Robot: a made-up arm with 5 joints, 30 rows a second.
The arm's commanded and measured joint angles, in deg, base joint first. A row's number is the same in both.
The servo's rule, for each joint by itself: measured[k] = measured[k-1] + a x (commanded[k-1-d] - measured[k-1]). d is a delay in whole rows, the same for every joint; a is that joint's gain. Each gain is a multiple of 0.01, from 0.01 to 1. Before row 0 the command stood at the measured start. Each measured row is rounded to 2 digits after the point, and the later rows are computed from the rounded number. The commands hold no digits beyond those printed.
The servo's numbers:
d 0
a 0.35 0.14 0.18 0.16 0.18
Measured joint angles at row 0:
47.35, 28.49, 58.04, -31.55, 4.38
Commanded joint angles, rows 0 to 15:
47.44, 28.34, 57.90, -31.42, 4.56
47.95, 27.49, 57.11, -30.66, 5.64
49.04, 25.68, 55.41, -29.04, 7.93
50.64, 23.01, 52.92, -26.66, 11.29
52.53, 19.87, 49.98, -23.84, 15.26
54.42, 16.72, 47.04, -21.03, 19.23
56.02, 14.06, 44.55, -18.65, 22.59
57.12, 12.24, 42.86, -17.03, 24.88
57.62, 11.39, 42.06, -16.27, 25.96
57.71, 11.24, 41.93, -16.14, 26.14
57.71, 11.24, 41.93, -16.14, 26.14
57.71, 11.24, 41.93, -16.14, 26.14
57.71, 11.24, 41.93, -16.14, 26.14
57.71, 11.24, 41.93, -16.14, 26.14
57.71, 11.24, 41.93, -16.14, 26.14
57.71, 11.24, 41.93, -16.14, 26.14
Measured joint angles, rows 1 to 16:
47.38, 28.47, 58.01, -31.53, 4.41
47.58, 28.33, 57.85, -31.39, 4.63
48.09, 27.96, 57.41, -31.01, 5.22
48.98, 27.27, 56.60, -30.31, 6.31
50.22, 26.23, 55.41, -29.27, 7.92
51.69, 24.90, 53.90, -27.95, 9.96
53.21, 23.38, 52.22, -26.46, 12.23
54.58, 21.82, 50.54, -24.95, 14.51
55.64, 20.36, 49.01, -23.56, 16.57
56.36, 19.08, 47.74, -22.37, 18.29
56.83, 17.98, 46.69, -21.37, 19.70
57.14, 17.04, 45.83, -20.53, 20.86
57.34, 16.23, 45.13, -19.83, 21.81
57.47, 15.53, 44.55, -19.24, 22.59
57.55, 14.93, 44.08, -18.74, 23.23
57.61, 14.41, 43.69, -18.32, 23.75

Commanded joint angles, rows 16 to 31:
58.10, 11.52, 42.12, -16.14, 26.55
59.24, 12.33, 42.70, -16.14, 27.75
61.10, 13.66, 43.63, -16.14, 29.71
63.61, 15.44, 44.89, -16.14, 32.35
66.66, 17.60, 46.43, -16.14, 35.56
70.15, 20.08, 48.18, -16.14, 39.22
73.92, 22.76, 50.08, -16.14, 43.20
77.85, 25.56, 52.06, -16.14, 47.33
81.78, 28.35, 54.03, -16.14, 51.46
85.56, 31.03, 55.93, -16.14, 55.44
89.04, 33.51, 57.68, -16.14, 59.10
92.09, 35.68, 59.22, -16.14, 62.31
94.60, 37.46, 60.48, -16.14, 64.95
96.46, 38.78, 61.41, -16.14, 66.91
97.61, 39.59, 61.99, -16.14, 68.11
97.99, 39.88, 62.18, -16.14, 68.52
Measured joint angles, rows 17 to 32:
57.78, 14.01, 43.41, -17.97, 24.25
58.29, 13.77, 43.28, -17.68, 24.88
59.27, 13.75, 43.34, -17.43, 25.75
60.79, 13.99, 43.62, -17.22, 26.94
62.84, 14.50, 44.13, -17.05, 28.49
65.40, 15.28, 44.86, -16.90, 30.42
68.38, 16.33, 45.80, -16.78, 32.72
71.69, 17.62, 46.93, -16.68, 35.35
75.22, 19.12, 48.21, -16.59, 38.25
78.84, 20.79, 49.60, -16.52, 41.34
82.41, 22.57, 51.05, -16.46, 44.54
85.80, 24.41, 52.52, -16.41, 47.74
88.88, 26.24, 53.95, -16.37, 50.84
91.53, 28.00, 55.29, -16.33, 53.73
93.66, 29.62, 56.50, -16.30, 56.32
95.18, 31.06, 57.52, -16.27, 58.52

